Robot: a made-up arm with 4 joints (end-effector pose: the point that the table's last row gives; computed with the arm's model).
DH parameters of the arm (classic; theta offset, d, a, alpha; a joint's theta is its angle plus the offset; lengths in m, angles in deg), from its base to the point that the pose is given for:
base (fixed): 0 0.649 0.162 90
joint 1: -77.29 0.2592 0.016 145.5
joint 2: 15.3 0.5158 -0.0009 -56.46
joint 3: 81.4 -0.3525 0.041 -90
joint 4: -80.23 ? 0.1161 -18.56
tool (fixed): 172.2 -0.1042 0 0
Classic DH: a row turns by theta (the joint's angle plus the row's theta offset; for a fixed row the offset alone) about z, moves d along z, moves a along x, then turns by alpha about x.
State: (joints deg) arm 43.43 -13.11 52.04 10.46
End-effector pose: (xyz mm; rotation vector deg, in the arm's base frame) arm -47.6 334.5 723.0 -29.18 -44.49 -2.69
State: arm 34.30 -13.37 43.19 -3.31
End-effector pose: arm -37.6 318.8 760.6 -15.92 -43.41 -7.80
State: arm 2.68 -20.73 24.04 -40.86
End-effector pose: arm 45.4 277.1 900.6 13.09 -27.05 -35.52
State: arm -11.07 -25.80 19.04 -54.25
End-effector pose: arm 107.3 254.6 952.7 18.68 -17.63 -49.62
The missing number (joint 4, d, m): 0.3838
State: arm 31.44 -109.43 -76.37 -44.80
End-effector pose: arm 21.7 -199.3 588.5 116.34 -24.97 106.68
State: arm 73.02 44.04 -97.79 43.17
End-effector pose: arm 327.8 -185.3 438.0 71.02 -60.75 64.79
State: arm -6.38 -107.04 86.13 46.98
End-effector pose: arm -358.4 112.6 928.8 -19.43 -47.64 4.56
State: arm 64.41 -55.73 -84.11 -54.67
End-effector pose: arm 76.4 -147.5 629.3 103.34 -14.78 73.88
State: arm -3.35 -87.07 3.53 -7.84
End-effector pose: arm -249.8 -88.1 824.1 64.29 -64.29 14.32
